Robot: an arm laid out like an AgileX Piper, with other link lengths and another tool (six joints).
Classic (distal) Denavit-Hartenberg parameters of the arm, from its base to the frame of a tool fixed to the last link. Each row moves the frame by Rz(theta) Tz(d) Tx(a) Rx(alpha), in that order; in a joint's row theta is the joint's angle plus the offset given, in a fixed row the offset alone. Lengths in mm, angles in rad.
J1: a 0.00  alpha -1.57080  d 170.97  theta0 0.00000
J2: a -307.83  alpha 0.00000  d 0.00  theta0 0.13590
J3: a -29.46  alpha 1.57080  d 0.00  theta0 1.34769
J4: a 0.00  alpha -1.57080  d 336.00  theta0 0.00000
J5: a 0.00  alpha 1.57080  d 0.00  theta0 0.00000
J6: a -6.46  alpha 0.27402  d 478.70  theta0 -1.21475
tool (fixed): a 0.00  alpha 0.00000  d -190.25  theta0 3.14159
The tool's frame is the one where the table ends.
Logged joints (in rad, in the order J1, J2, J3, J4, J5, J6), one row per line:
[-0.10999 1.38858 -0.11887 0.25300 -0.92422 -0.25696]
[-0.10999 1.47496 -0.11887 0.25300 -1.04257 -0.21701]
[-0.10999 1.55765 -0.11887 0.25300 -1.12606 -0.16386]
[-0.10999 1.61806 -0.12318 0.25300 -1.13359 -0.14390]
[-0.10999 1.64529 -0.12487 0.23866 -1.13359 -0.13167]
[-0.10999 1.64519 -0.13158 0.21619 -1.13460 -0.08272]
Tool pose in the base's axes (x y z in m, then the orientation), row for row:
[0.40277 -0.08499 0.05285 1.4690 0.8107 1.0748]
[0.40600 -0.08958 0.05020 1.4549 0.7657 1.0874]
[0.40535 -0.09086 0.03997 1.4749 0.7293 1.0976]
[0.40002 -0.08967 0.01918 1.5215 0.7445 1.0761]
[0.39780 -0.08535 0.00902 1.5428 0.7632 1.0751]
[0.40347 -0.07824 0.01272 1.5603 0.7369 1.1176]
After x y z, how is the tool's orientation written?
As a rotation vector, in radians.
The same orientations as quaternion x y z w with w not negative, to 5 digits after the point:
[0.61888 0.34154 0.45281 0.54342]
[0.61527 0.32381 0.45986 0.55238]
[0.62299 0.30805 0.46362 0.54958]
[0.63937 0.31286 0.45220 0.53744]
[0.64567 0.31940 0.44994 0.52787]
[0.64984 0.30691 0.46546 0.51659]

